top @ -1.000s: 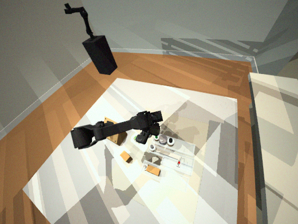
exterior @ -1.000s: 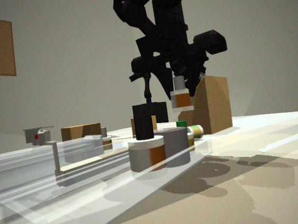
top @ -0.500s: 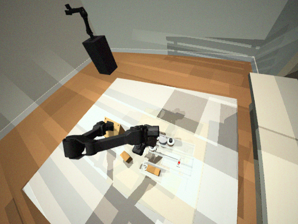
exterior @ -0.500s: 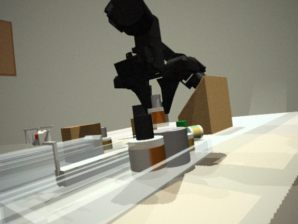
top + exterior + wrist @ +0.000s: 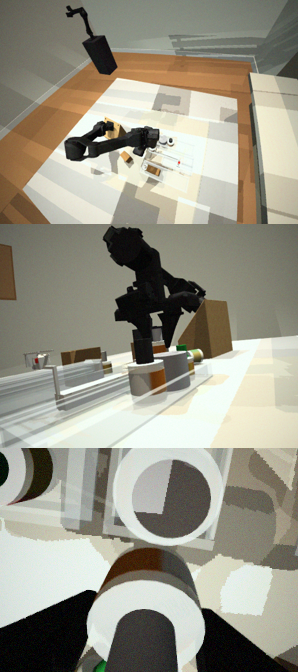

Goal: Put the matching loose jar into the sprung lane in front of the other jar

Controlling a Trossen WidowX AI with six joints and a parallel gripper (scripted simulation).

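Now: gripper tip 90 mm short of the grey cylinder, 80 mm to the right of it and 30 mm above it. Round my gripper tip: pusher plate (160 mm ahead, 30 mm to the right, 10 mm below); clear sprung lane (200 mm ahead, 20 mm to the right, 40 mm below); brown block (110 mm ahead, 130 mm to the right, 20 mm below).
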